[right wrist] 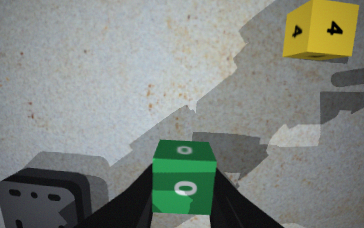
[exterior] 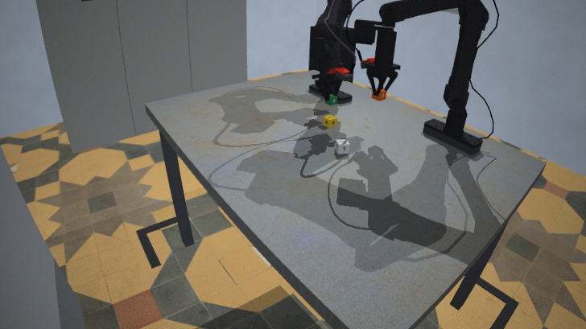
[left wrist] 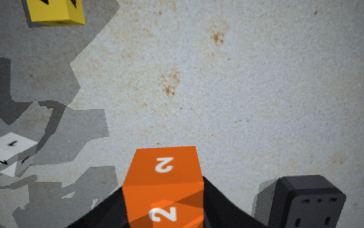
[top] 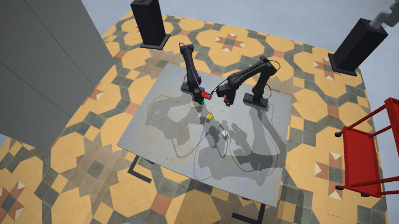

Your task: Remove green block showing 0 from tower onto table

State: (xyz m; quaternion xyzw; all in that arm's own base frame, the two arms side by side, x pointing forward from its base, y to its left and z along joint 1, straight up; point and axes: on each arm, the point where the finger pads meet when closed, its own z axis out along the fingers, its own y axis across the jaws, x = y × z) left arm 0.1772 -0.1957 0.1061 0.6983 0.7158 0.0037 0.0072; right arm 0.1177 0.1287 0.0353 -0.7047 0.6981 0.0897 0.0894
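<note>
The yellow block lies 100 mm ahead of my right hand, 90 mm to the left of it and 30 mm below it. From my right hand the other things lie so: green block showing 0: right at my right hand; then orange block showing 2: 20 mm ahead, 210 mm to the left, 80 mm above.
Right now the orange block showing 2 is 10 mm below my left hand. The rest, counted from my left hand: yellow block: 120 mm to the right, 120 mm below, 80 mm ahead; then green block showing 0: 210 mm to the right, 90 mm below, 20 mm behind.
</note>
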